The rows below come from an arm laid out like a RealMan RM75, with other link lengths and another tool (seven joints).
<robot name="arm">
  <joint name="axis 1" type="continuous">
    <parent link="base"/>
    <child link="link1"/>
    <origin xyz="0 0 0.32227"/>
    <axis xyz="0 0 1"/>
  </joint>
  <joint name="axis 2" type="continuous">
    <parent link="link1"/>
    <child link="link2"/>
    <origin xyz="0 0 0"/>
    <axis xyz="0 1 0"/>
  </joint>
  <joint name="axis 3" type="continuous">
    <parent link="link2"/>
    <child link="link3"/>
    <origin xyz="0 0 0.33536"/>
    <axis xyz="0 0 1"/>
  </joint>
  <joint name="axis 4" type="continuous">
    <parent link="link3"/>
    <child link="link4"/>
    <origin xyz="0 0 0"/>
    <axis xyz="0 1 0"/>
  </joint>
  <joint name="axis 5" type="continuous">
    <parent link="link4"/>
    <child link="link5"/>
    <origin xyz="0 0 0.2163"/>
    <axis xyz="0 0 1"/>
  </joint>
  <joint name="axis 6" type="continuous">
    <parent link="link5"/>
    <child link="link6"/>
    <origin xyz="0 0 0"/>
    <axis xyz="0 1 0"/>
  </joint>
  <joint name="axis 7" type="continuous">
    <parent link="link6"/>
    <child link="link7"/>
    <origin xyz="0 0 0.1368"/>
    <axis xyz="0 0 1"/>
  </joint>
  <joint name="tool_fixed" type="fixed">
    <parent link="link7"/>
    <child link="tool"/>
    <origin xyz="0.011 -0.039 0.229" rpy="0.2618 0 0.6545"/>
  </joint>
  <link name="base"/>
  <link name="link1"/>
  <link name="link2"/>
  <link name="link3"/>
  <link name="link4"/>
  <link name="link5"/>
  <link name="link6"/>
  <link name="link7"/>
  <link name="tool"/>
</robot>
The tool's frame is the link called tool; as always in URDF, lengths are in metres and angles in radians. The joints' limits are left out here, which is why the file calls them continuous.
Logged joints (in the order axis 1, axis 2, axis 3, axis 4, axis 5, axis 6, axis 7), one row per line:
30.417 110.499 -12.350 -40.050 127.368 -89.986 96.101
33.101 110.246 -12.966 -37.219 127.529 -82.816 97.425
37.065 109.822 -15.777 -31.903 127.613 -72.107 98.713
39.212 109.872 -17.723 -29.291 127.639 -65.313 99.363
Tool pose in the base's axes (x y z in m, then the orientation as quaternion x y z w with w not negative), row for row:
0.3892 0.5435 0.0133 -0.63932 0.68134 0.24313 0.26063
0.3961 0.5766 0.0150 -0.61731 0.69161 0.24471 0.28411
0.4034 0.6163 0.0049 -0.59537 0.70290 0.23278 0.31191
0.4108 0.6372 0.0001 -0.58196 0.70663 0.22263 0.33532
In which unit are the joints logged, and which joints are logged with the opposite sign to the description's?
The joints are logged in degrees. Opposite sign: axis 5.
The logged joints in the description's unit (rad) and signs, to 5 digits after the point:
0.53088 1.92857 -0.21555 -0.69900 -2.22299 -1.57055 1.67728
0.57772 1.92416 -0.22630 -0.64959 -2.22580 -1.44541 1.70039
0.64691 1.91676 -0.27536 -0.55681 -2.22727 -1.25850 1.72287
0.68438 1.91763 -0.30932 -0.51122 -2.22772 -1.13993 1.73421

